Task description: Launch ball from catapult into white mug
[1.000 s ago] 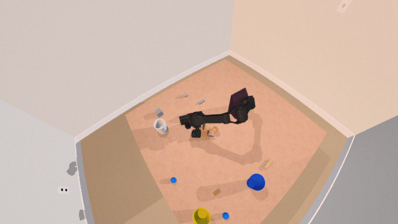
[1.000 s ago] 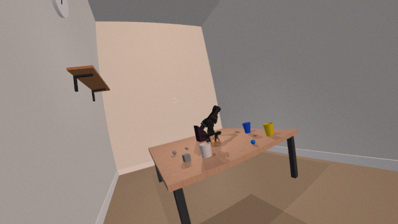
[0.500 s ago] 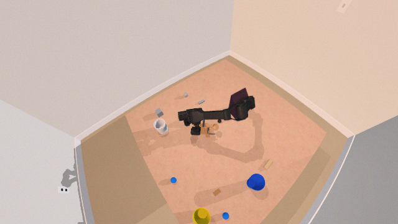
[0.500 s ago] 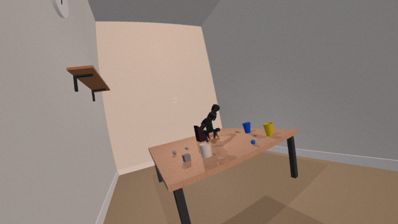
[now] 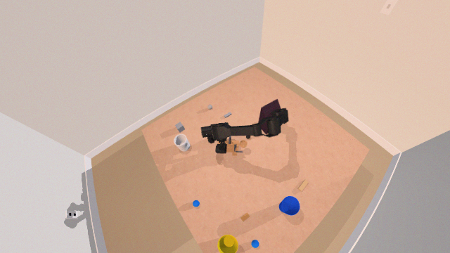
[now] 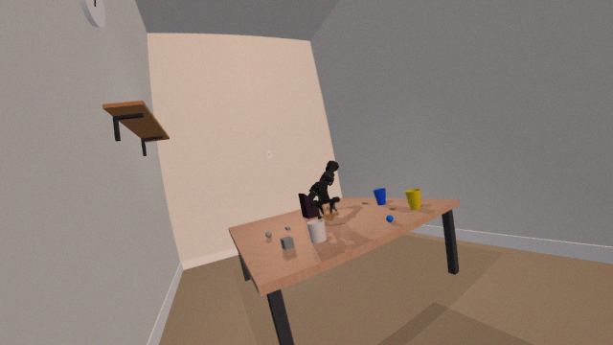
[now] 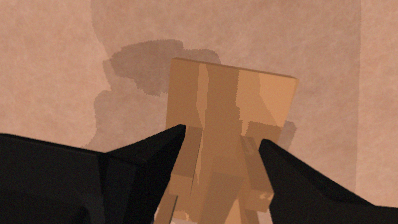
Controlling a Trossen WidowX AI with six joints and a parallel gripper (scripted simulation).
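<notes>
My gripper tip is 19 cm past the black ball, 2 cm to the right of it and 5 cm above it. Also, from my gripper tip: white mug 23 cm ahead, 17 cm to the right, 4 cm below; grey bar 17 cm behind, 23 cm to the right, 6 cm below; catapult 5 cm behind, 5 cm to the left, 2 cm above.
</notes>
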